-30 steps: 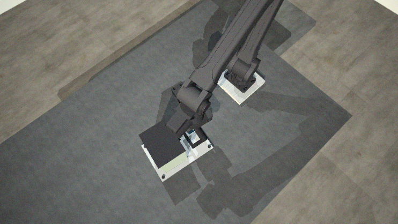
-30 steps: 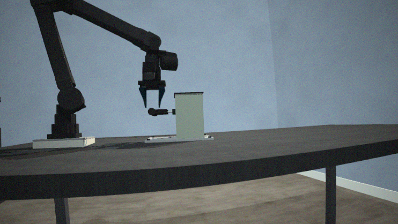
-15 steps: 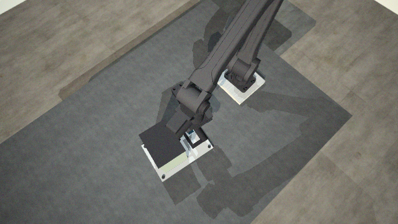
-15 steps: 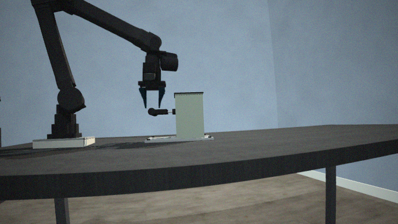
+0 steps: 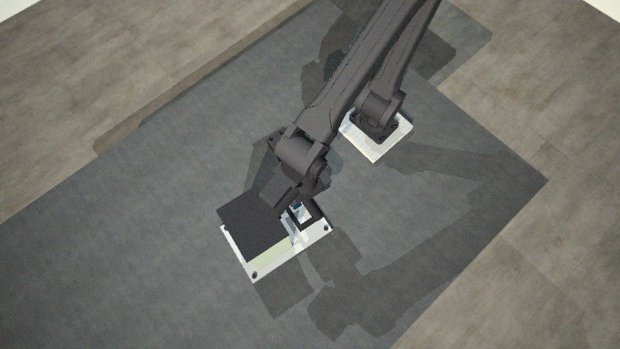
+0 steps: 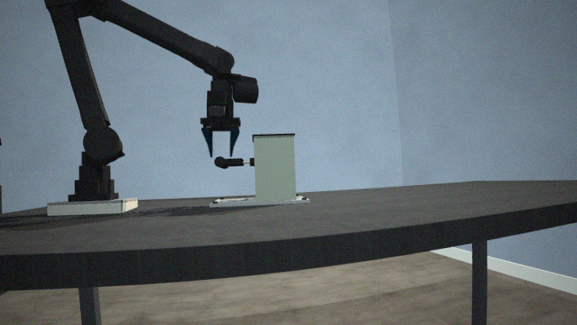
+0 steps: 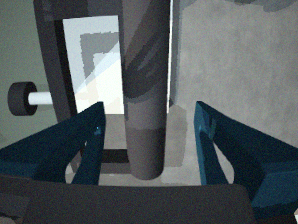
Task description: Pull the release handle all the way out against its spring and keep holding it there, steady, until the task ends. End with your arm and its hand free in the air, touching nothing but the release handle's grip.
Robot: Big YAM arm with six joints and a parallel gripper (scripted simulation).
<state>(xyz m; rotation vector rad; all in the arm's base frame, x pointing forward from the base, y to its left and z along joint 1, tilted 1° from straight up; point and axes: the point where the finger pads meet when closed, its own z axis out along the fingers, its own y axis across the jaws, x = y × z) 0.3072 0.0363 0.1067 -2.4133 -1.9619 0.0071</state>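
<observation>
Right now my hand is 60 mm short of the release handle, 10 mm to the left of it and 20 mm above it.
</observation>
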